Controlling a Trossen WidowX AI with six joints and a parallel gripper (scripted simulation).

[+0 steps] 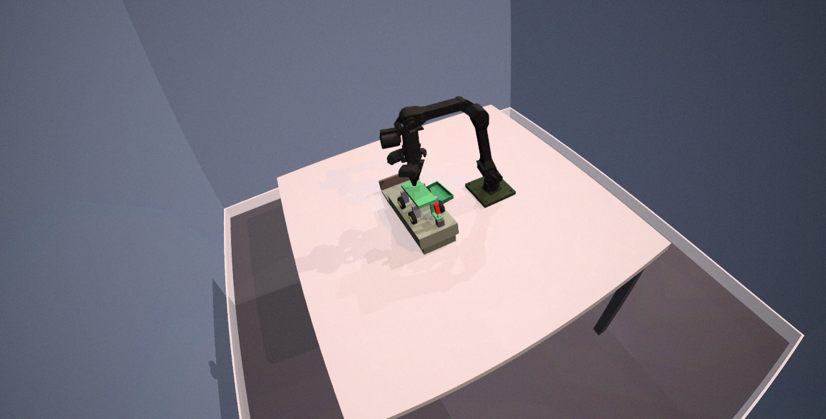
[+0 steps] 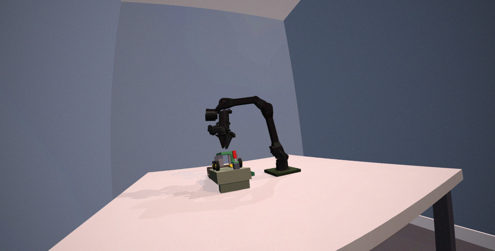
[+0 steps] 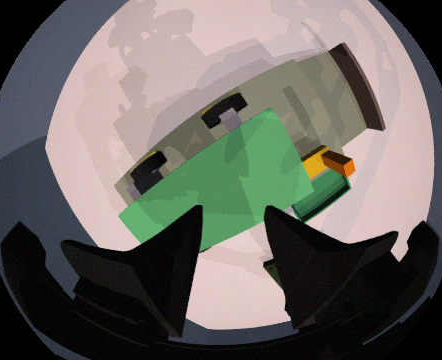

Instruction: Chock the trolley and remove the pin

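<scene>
The red-headed stop pin lies 14 cm to the left of my gripper tip, 4 cm below it and 1 cm ahead of it. From my gripper tip the other things lie so: ramp 13 cm below, 3 cm to the left, 1 cm ahead; green trolley 6 cm below, 3 cm to the left, 1 cm ahead; yellow chock 9 cm below, 7 cm to the right, 6 cm behind.
</scene>
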